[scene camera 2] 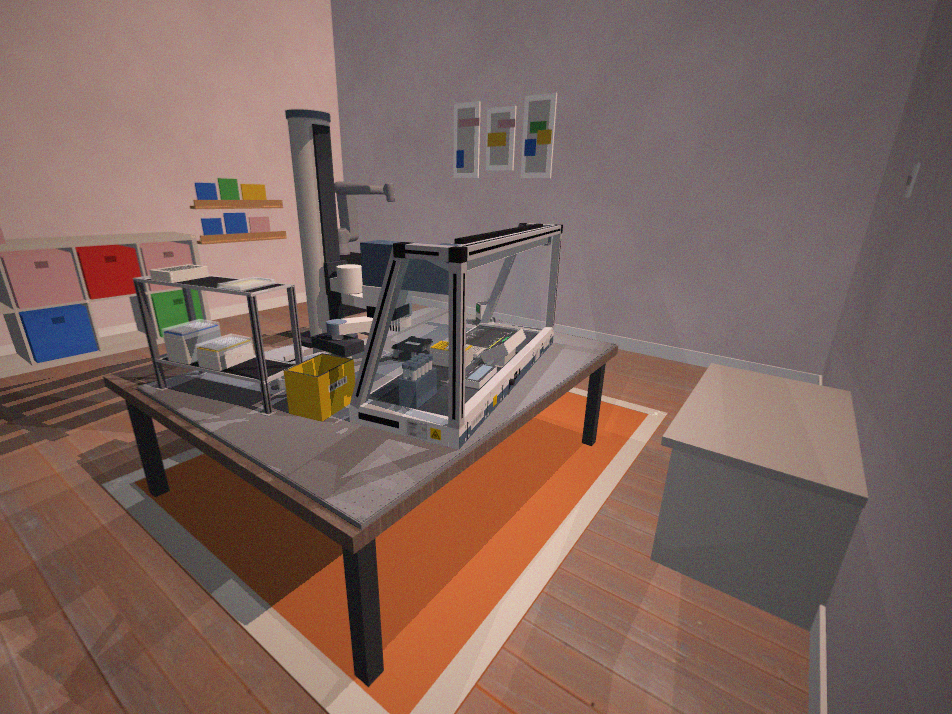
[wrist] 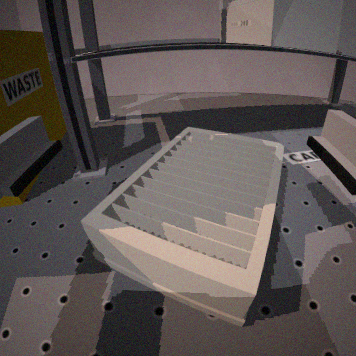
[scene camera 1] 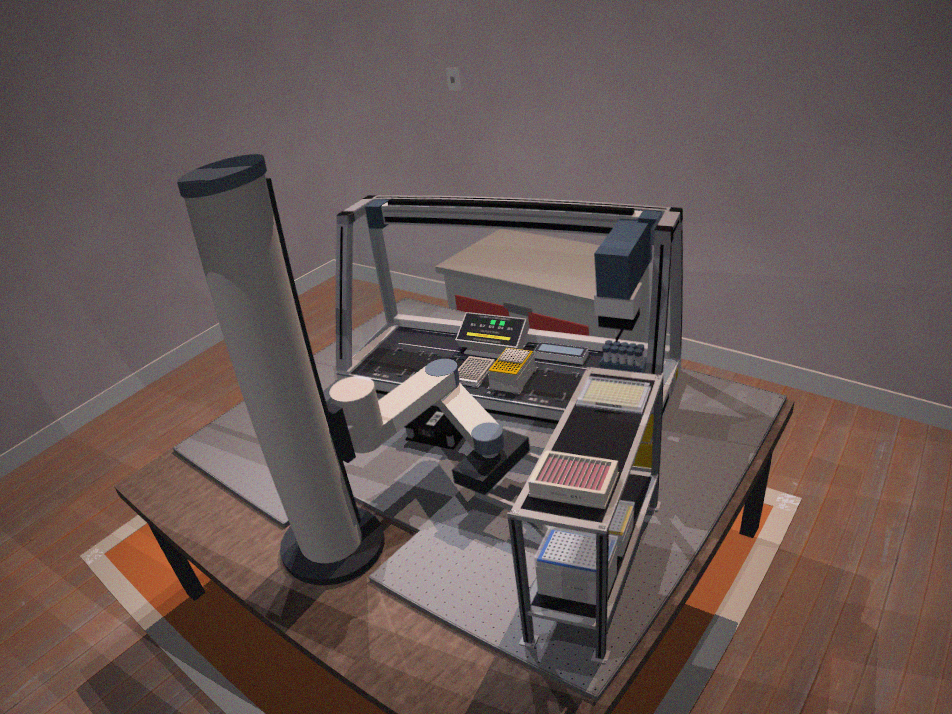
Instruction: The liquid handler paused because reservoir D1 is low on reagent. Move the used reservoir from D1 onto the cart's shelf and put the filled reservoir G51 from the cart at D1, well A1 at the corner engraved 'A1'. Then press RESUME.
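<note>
An empty, pale reservoir with ridged troughs rests on the perforated board in the wrist view, turned at an angle between the fingers. My gripper is open, its pads well apart from the reservoir's sides; in scene camera 1 the fingertips are hidden under the dark gripper body. A reservoir with pink-red troughs stands at the near end of the cart's top; its label is too small to read. The screen on the deck shows green marks and a yellow bar. I cannot make out the RESUME button or D1's engraving.
A yellowish plate is at the cart top's far end. Boxes stand on its lower shelf. Cart posts and the yellow waste bin are close by. A blue pipetting head hangs over the deck's right side.
</note>
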